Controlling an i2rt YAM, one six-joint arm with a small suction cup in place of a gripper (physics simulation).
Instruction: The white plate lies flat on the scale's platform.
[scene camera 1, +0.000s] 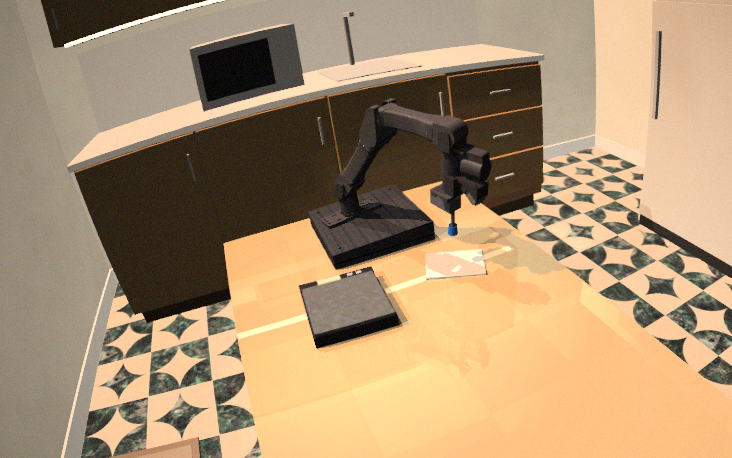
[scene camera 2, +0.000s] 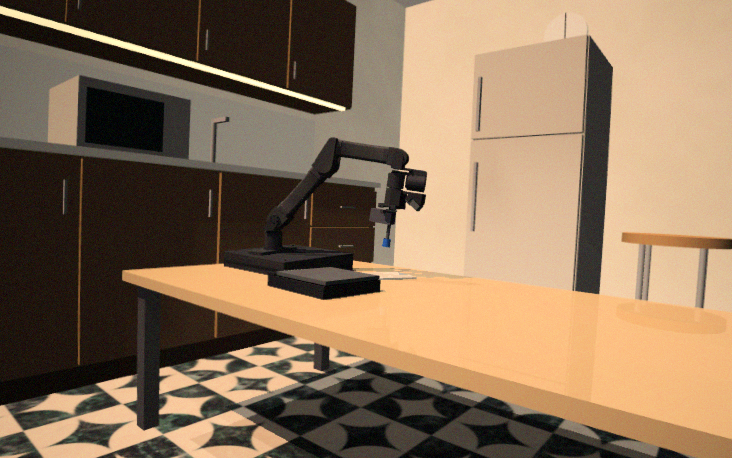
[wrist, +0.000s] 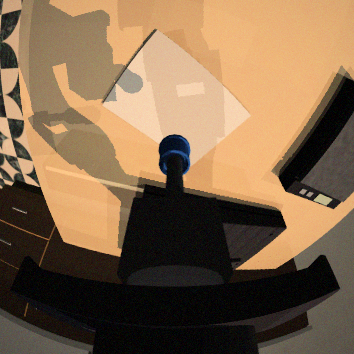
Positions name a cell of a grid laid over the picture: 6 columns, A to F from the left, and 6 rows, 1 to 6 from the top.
Scene:
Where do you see my suction cup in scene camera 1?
D3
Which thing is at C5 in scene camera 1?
A scale.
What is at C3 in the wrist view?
My suction cup.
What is my suction cup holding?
Nothing.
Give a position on a scale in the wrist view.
At F3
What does the white plate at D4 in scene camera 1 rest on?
The table.

